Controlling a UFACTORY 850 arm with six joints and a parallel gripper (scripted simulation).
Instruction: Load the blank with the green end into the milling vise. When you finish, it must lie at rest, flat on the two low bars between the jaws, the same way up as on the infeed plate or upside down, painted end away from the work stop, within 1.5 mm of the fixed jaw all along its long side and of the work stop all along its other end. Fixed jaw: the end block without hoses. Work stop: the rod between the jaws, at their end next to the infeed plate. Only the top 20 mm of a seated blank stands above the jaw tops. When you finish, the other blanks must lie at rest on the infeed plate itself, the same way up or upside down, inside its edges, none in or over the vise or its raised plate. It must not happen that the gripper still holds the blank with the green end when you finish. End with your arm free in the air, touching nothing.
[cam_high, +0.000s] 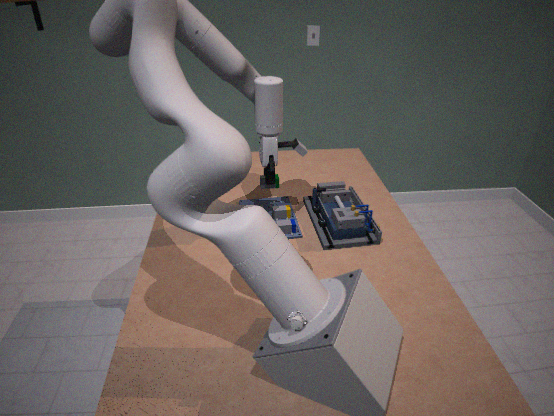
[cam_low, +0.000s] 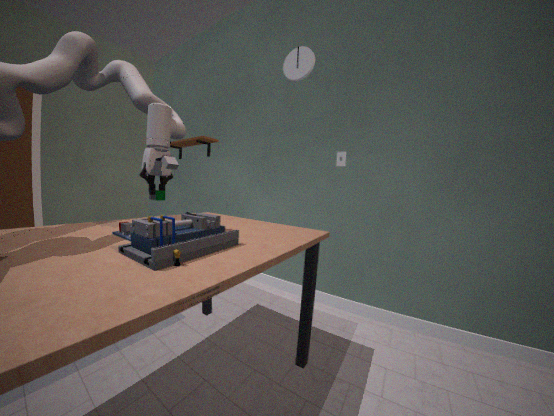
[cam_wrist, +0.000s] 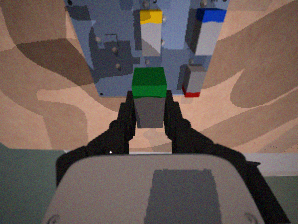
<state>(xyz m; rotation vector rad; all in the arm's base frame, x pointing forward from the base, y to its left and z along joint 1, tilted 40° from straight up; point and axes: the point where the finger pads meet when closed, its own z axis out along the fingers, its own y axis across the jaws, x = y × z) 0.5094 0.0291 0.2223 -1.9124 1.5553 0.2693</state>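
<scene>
My gripper is now 24 cm to the left of the pale rod and 9 cm above it. The rest, counted from my hand: green-ended blank: 2 cm below; then blue infeed plate: 17 cm below, 1 cm to the left; then yellow-ended blank: 15 cm below, 4 cm to the right, 1 cm ahead.
</scene>
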